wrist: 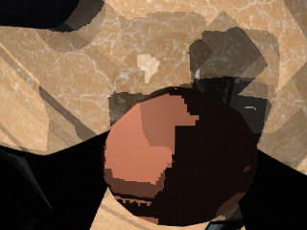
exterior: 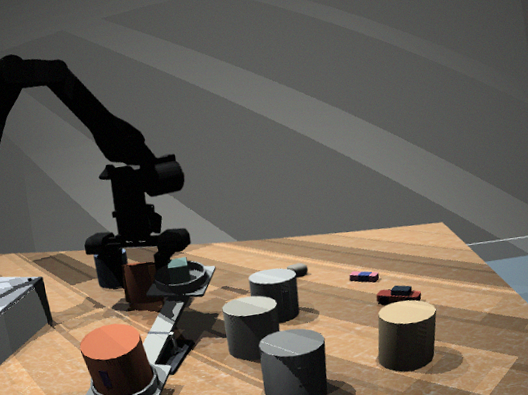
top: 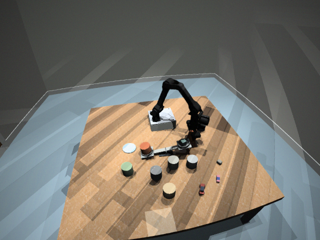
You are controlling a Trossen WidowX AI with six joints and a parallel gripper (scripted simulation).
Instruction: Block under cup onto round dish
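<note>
Right now my gripper tip is 100 mm short of the teal block, 100 mm to the left of it and 60 mm below it. The rest, counted from my gripper tip: grey lump: 270 mm ahead, 110 mm to the left, 20 mm below; cream cup: 230 mm ahead, 210 mm to the right, 10 mm above; blue cup: 110 mm behind, 140 mm to the left, 10 mm above.
</note>
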